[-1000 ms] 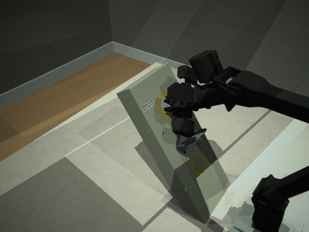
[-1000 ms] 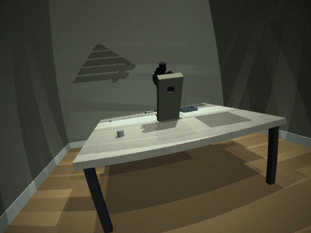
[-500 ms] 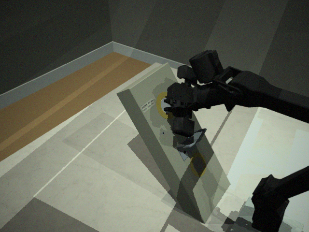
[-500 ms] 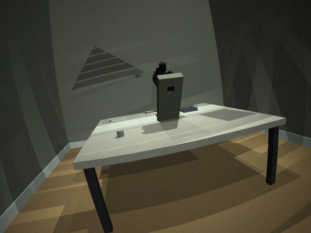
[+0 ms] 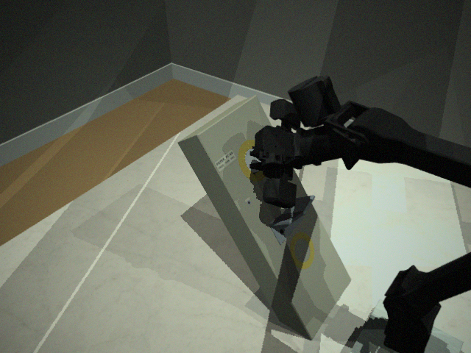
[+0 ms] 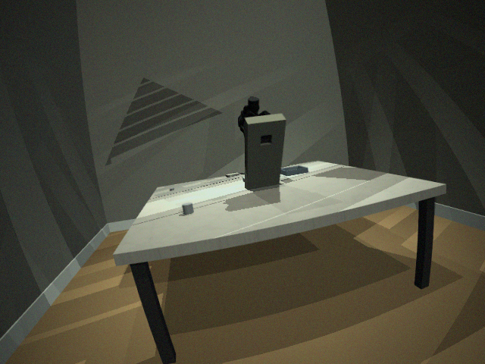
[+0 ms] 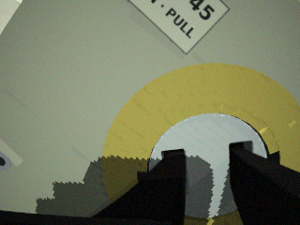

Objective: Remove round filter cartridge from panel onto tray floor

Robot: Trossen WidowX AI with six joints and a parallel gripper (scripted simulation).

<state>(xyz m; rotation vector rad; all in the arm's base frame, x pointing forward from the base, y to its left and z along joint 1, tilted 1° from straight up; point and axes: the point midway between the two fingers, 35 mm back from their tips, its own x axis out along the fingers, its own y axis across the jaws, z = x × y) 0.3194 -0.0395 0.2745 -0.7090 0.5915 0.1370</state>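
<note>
The round grey filter cartridge is 1 cm below my gripper tip and 1 cm ahead of it. The rest, counted from my gripper tip: grey bracket 9 cm below, 9 cm behind, 1 cm to the left; then tray 39 cm behind, 32 cm to the left, 27 cm below.
</note>
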